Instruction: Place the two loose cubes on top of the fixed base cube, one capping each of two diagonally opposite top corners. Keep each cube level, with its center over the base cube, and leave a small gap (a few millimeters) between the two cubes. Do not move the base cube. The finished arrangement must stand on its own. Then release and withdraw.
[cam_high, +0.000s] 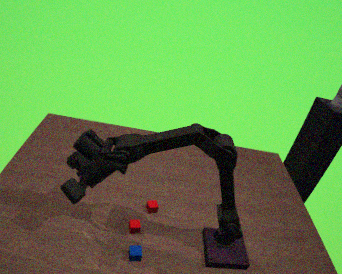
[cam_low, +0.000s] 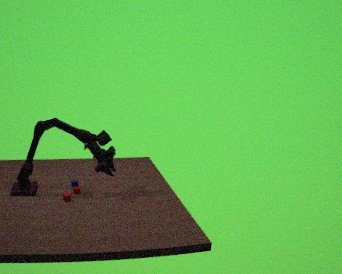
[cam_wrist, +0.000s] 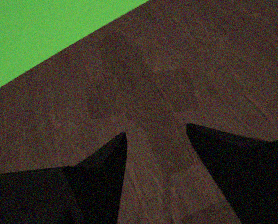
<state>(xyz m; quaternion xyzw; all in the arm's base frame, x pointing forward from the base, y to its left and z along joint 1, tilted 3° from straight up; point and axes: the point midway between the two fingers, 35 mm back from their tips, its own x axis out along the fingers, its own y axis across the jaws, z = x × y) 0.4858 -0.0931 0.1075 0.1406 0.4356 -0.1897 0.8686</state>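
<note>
The blue base cube lies 200 mm behind my gripper tip, 150 mm to the left of it and 100 mm below it.
</note>
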